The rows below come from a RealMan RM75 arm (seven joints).
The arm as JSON. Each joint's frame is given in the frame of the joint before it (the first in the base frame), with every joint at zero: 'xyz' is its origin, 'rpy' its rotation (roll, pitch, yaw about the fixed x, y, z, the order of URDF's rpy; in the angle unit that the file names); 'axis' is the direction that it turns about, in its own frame. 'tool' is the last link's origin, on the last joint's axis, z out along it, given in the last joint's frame.
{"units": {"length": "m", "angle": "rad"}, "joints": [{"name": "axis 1", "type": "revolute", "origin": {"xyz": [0.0, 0.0, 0.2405], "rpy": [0.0, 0.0, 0.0]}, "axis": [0.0, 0.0, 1.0]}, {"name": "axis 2", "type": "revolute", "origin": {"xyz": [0.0, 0.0, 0.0], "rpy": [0.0, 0.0, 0.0]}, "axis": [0.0, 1.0, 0.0]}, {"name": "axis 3", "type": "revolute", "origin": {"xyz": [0.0, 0.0, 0.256], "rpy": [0.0, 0.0, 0.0]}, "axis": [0.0, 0.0, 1.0]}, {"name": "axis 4", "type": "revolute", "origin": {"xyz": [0.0, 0.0, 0.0], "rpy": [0.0, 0.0, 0.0]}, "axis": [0.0, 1.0, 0.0]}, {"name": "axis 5", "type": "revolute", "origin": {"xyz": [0.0, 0.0, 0.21], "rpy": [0.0, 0.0, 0.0]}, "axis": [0.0, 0.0, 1.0]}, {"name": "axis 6", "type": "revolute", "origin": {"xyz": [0.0, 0.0, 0.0], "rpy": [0.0, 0.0, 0.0]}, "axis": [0.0, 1.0, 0.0]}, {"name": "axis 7", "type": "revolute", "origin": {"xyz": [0.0, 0.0, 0.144], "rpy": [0.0, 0.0, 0.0]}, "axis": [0.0, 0.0, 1.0]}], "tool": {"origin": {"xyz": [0.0, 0.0, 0.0], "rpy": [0.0, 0.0, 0.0]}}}
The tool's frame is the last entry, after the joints.
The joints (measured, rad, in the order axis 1, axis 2, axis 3, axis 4, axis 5, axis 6, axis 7), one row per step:
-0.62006, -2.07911, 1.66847, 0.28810, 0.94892, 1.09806, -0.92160
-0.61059, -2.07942, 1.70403, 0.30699, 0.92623, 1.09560, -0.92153
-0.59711, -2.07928, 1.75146, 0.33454, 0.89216, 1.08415, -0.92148
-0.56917, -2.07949, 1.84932, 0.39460, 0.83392, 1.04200, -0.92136
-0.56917, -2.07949, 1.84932, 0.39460, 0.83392, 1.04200, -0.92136
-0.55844, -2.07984, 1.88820, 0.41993, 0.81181, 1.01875, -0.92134
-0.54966, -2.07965, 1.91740, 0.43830, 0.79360, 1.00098, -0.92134
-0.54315, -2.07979, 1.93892, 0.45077, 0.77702, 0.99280, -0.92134
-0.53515, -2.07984, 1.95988, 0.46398, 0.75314, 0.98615, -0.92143
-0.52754, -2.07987, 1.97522, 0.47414, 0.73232, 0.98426, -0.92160
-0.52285, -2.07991, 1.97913, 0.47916, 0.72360, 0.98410, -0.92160
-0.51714, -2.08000, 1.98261, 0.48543, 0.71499, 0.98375, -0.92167
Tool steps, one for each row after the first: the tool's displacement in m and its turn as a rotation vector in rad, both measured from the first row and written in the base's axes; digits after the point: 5 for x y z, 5 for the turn. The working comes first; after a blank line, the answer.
Tool pose at each row, in the base's axes (x y z in m, rotation vector in rad; the steps are taken from these numbers as rounded here):
-0.22710, 0.33298, -0.10573, -2.69503, -0.41603, -0.71441
-0.22471, 0.33023, -0.10770, -2.70509, -0.40467, -0.72268
-0.22181, 0.32738, -0.11018, -2.71152, -0.39414, -0.73047
-0.21677, 0.32069, -0.11755, -2.72837, -0.37345, -0.72476
-0.21677, 0.32069, -0.11755, -2.72837, -0.37345, -0.72476
-0.21462, 0.31806, -0.12107, -2.73377, -0.36690, -0.71830
-0.21340, 0.31589, -0.12360, -2.73634, -0.36560, -0.71394
-0.21196, 0.31384, -0.12535, -2.73837, -0.36716, -0.71854
-0.21017, 0.31199, -0.12653, -2.73446, -0.37578, -0.73179
-0.20873, 0.31025, -0.12712, -2.72974, -0.38602, -0.74780
-0.20826, 0.30961, -0.12698, -2.72489, -0.39228, -0.75683
-0.20774, 0.30891, -0.12677, -2.71916, -0.39892, -0.76681

0.00239, -0.00275, -0.00197, -0.00685, -0.00374, -0.01170
0.00529, -0.00560, -0.00445, -0.01061, -0.00743, -0.02164
0.01033, -0.01229, -0.01182, -0.01957, 0.00001, -0.03889
0.01033, -0.01229, -0.01182, -0.01957, 0.00001, -0.03889
0.01248, -0.01492, -0.01534, -0.02198, 0.00555, -0.04359
0.01370, -0.01709, -0.01787, -0.02350, 0.00884, -0.04447
0.01514, -0.01914, -0.01962, -0.02635, 0.00556, -0.04488
0.01693, -0.02099, -0.02080, -0.02670, -0.00484, -0.04048
0.01837, -0.02273, -0.02139, -0.02718, -0.01740, -0.03530
0.01884, -0.02337, -0.02125, -0.02562, -0.02467, -0.03142
0.01936, -0.02407, -0.02104, -0.02353, -0.03270, -0.02719

